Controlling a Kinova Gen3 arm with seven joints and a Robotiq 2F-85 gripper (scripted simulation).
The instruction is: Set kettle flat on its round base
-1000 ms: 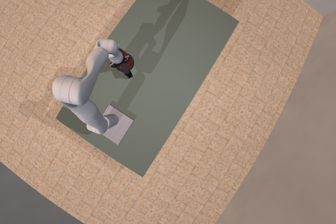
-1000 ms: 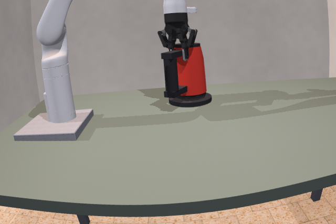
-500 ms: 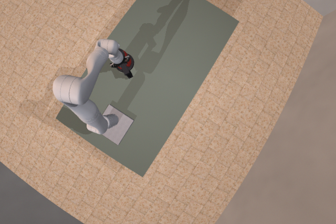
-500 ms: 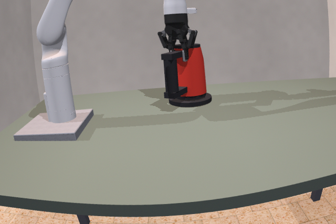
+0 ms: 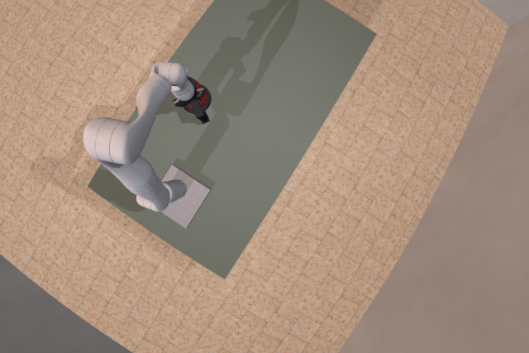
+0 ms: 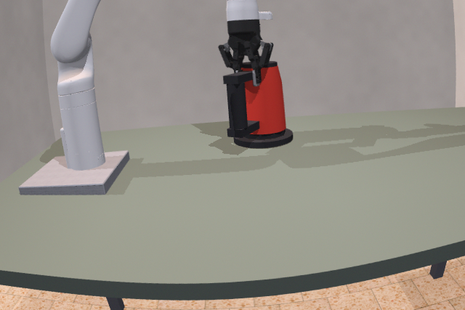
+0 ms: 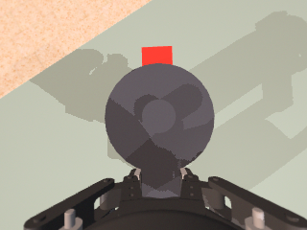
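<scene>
Right now the red kettle is 50 mm below my hand, 20 mm to the left of it and 10 mm ahead of it. From my hand the other things lie so: black round base 150 mm below, 60 mm to the left, 30 mm ahead.
</scene>
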